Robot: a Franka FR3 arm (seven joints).
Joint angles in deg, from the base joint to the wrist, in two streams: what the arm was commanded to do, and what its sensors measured. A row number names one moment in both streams.
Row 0, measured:
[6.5, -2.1, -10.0, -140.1, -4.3, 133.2, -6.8]
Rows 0 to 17, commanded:
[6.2, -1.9, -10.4, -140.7, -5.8, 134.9, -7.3]
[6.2, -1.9, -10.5, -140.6, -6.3, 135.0, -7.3]
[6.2, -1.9, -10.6, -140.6, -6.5, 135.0, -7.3]
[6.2, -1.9, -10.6, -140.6, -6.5, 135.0, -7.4]
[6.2, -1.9, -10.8, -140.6, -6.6, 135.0, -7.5]
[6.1, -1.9, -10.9, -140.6, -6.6, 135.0, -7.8]
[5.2, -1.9, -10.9, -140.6, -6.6, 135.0, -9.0]
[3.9, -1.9, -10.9, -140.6, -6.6, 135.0, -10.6]
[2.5, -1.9, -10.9, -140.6, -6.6, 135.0, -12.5]
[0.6, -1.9, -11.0, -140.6, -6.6, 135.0, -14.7]
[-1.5, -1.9, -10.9, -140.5, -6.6, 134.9, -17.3]
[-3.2, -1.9, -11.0, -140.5, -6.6, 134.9, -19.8]
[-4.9, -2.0, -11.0, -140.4, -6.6, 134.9, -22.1]
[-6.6, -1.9, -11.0, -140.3, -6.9, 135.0, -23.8]
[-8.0, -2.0, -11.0, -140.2, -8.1, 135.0, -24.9]
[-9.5, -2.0, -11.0, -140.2, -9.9, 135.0, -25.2]
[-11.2, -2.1, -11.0, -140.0, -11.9, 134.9, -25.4]
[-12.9, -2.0, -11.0, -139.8, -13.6, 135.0, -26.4]
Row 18, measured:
[-8.4, -2.4, -11.6, -139.8, -9.5, 134.1, -24.1]
